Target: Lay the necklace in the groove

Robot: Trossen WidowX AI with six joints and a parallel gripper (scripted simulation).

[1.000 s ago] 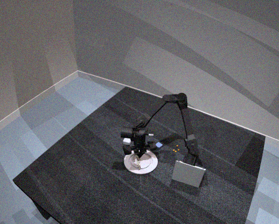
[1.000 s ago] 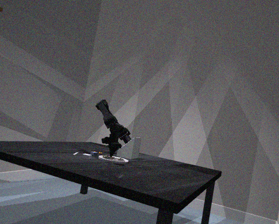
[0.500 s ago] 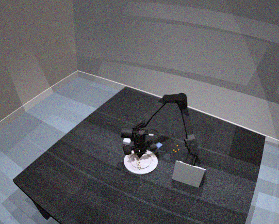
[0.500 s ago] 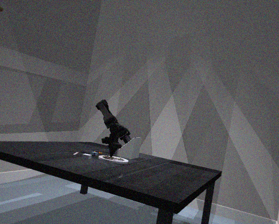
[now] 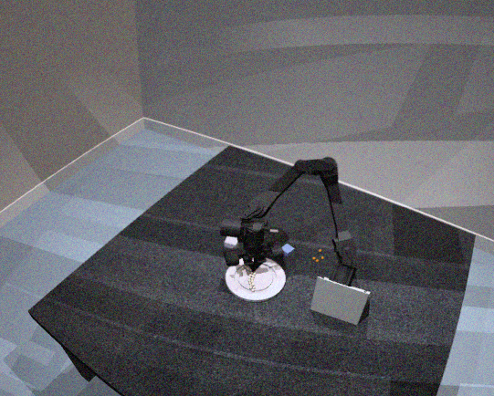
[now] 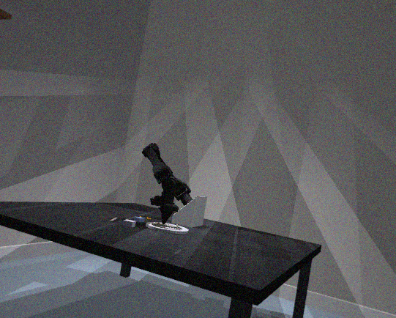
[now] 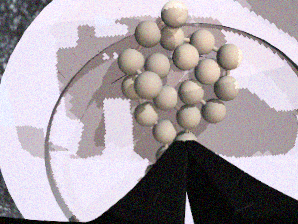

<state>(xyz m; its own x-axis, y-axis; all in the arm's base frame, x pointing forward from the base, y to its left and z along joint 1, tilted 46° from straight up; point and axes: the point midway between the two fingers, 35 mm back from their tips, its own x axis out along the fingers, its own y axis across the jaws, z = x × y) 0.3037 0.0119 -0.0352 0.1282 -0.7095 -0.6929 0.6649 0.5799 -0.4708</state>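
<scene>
Now: gripper tip 2 cm past the round white bead board, 1 cm to the right of it and 1 cm above it. The rest, counted from my gripper tip: small white block: 15 cm ahead, 9 cm to the right, 1 cm below; then small blue cube: 16 cm to the right, 4 cm behind, 1 cm below; then thin white stick: 21 cm to the right, 10 cm ahead, 2 cm below.
</scene>
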